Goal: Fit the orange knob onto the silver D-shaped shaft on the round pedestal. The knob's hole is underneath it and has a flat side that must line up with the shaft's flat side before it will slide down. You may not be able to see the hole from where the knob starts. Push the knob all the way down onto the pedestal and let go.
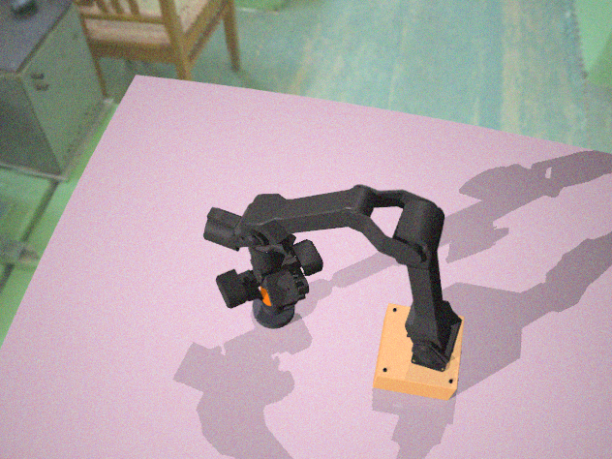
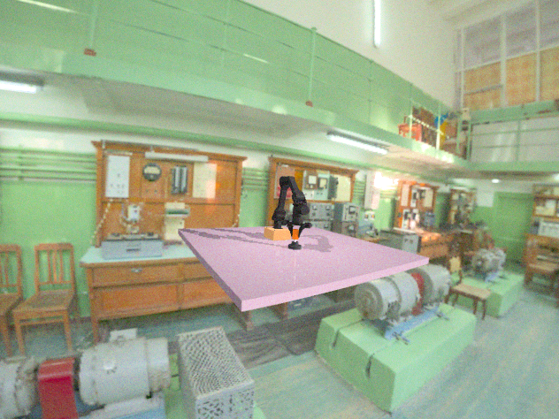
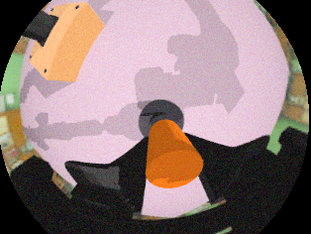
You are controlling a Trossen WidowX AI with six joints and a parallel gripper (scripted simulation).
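My gripper tip is now 30 mm below the orange knob. Round my gripper tip: dark round pedestal 40 mm below.
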